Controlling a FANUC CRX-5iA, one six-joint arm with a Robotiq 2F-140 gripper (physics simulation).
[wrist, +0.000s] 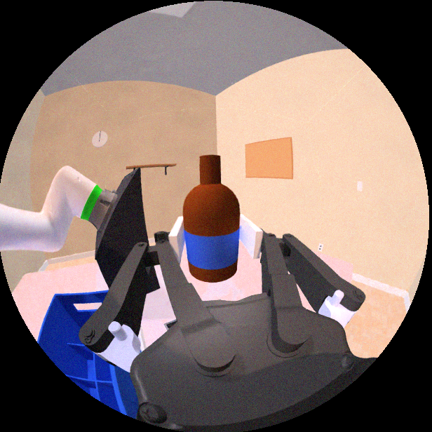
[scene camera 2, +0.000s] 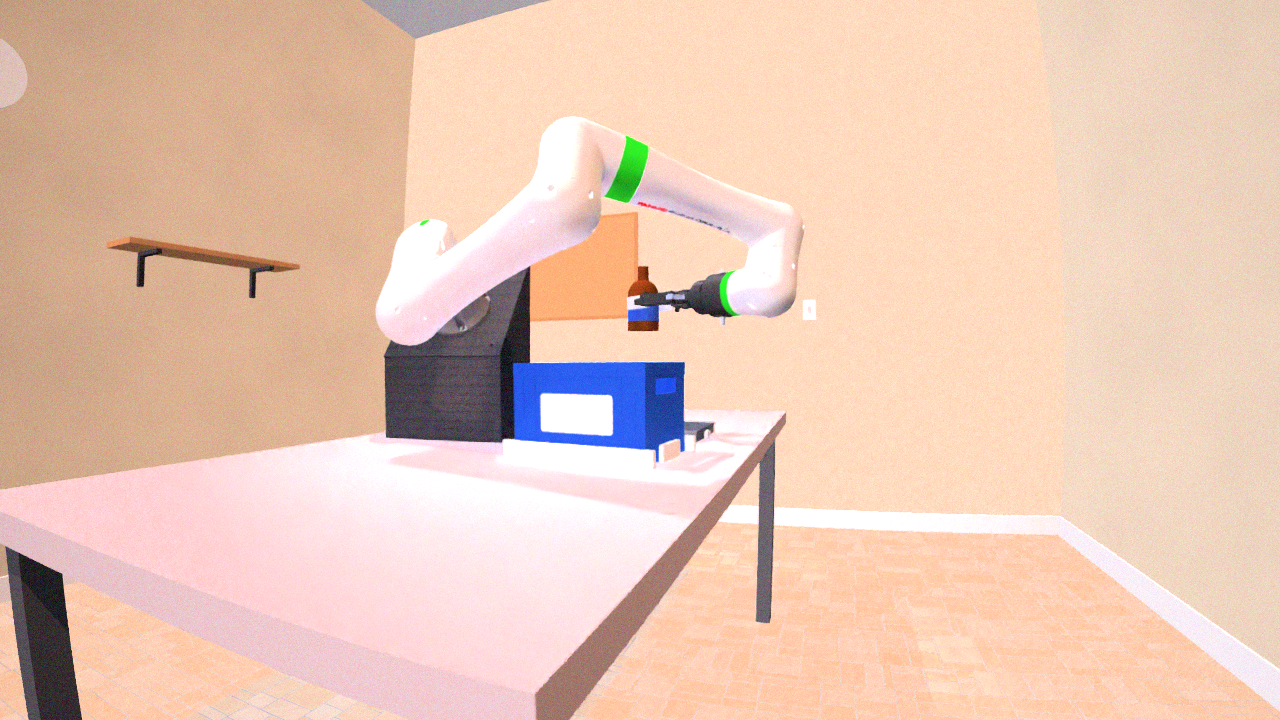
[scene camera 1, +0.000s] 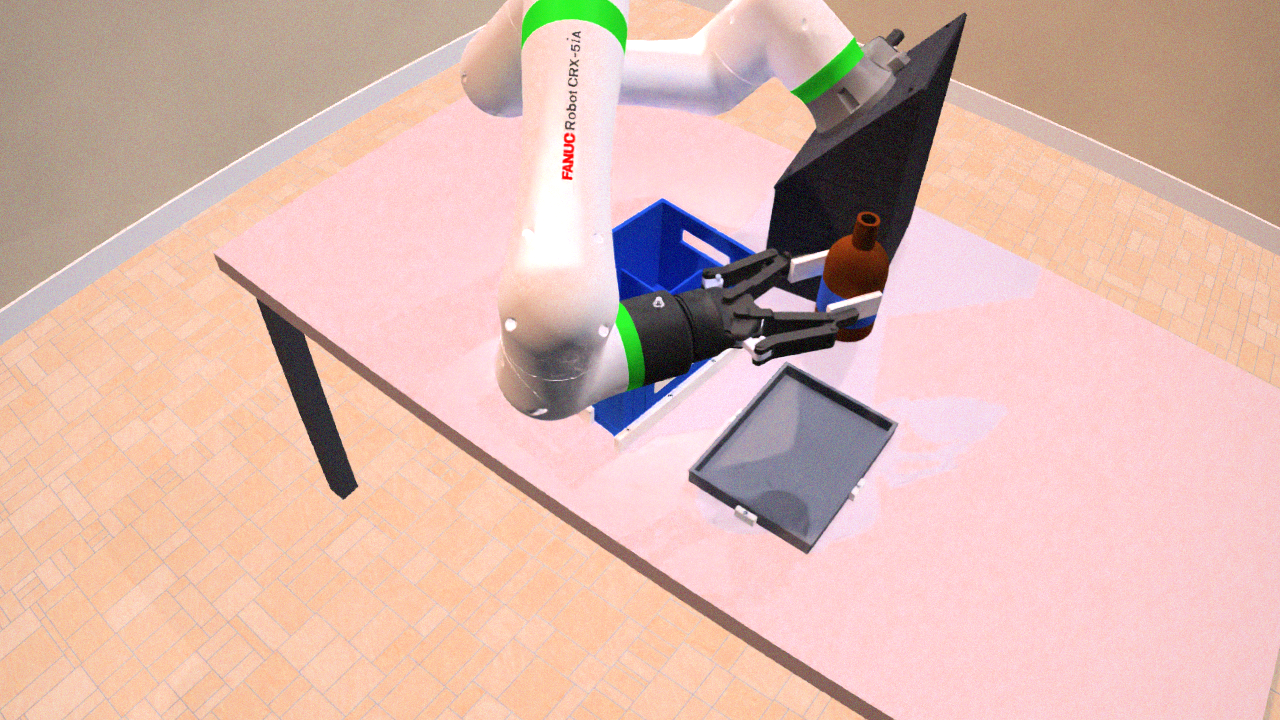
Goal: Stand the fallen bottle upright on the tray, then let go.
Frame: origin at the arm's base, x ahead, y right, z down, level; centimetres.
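Seen in the pictures: gripper, between the fingertips: (scene camera 2: pixel 641 304) (scene camera 1: pixel 859 279); arm's base, origin of its link: (scene camera 2: pixel 461 312) (scene camera 1: pixel 858 107).
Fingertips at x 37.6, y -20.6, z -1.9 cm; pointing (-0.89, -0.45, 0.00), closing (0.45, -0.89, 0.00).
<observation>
Offsets run from my fingertips to a thing's top centre.
The brown bottle @[dx +0.8, dy +0.4, dz -9.2 cm] (scene camera 1: pixel 856 268) (scene camera 2: pixel 642 315) (wrist: pixel 212 248) with a blue label is upright, neck up, and held in the air well above the table top. My gripper (scene camera 1: pixel 844 284) (scene camera 2: pixel 640 303) (wrist: pixel 211 225) lies level and is shut on the bottle, one white finger pad on each side of its label. The grey tray @[dx +3.5, dy +0.7, dz +28.7 cm] (scene camera 1: pixel 792 452) (scene camera 2: pixel 701 427) lies flat on the table. In scene camera 1 the bottle shows beyond the tray's far edge, on the side of the black stand. The bottle's side facing away from the wrist camera is hidden.
A blue divided crate @[dx +3.0, dy +29.0, dz +13.8 cm] (scene camera 1: pixel 662 234) (scene camera 2: pixel 581 376) (wrist: pixel 60 320) stands beside the tray, below my wrist, with white strips at its base. The black stand (scene camera 1: pixel 841 170) (scene camera 2: pixel 443 394) (wrist: pixel 126 230) carries the arm's base. Small white blocks sit against the tray's edges.
</observation>
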